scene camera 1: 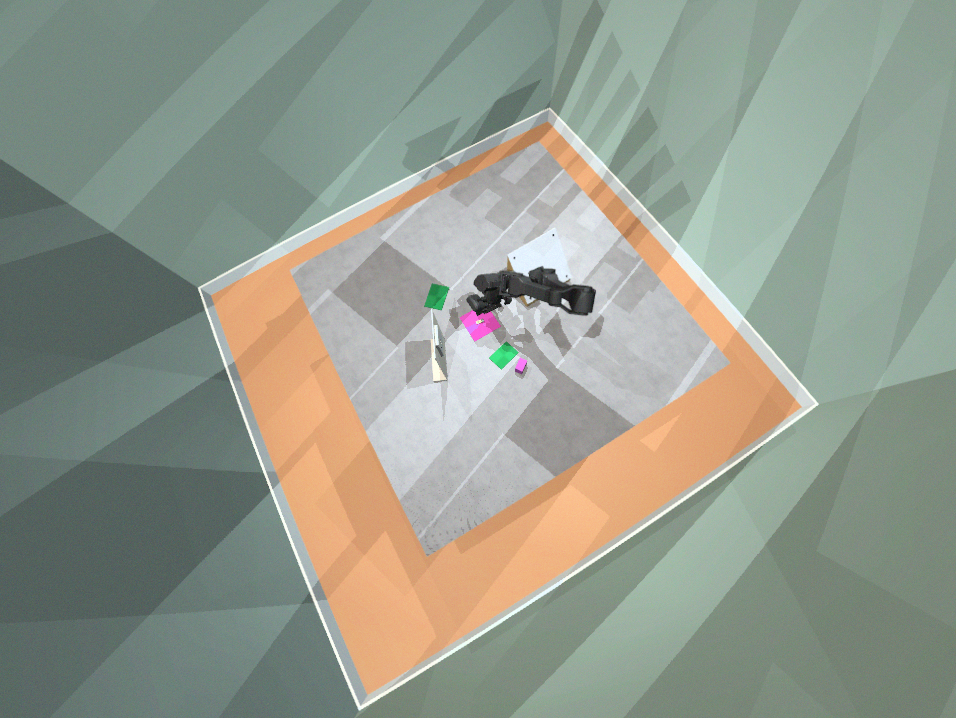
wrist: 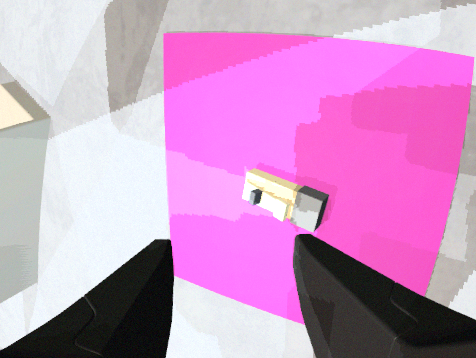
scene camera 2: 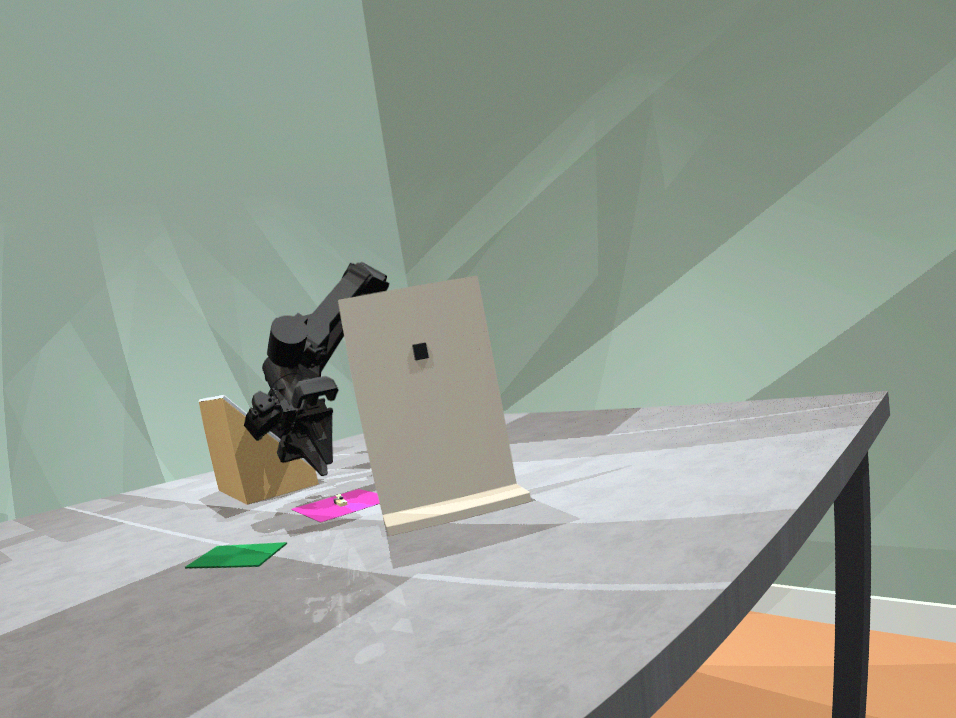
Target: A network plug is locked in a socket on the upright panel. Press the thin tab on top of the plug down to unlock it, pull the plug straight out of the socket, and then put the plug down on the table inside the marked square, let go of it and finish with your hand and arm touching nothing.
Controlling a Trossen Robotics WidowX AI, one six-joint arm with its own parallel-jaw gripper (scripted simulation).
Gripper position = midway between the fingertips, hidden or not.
In view: my gripper [scene camera 2: 327, 469], a tan network plug [wrist: 305, 206], a magenta square [wrist: 378, 127] and a beige panel [scene camera 1: 439, 365].
My gripper also shows in the wrist view [wrist: 233, 252].
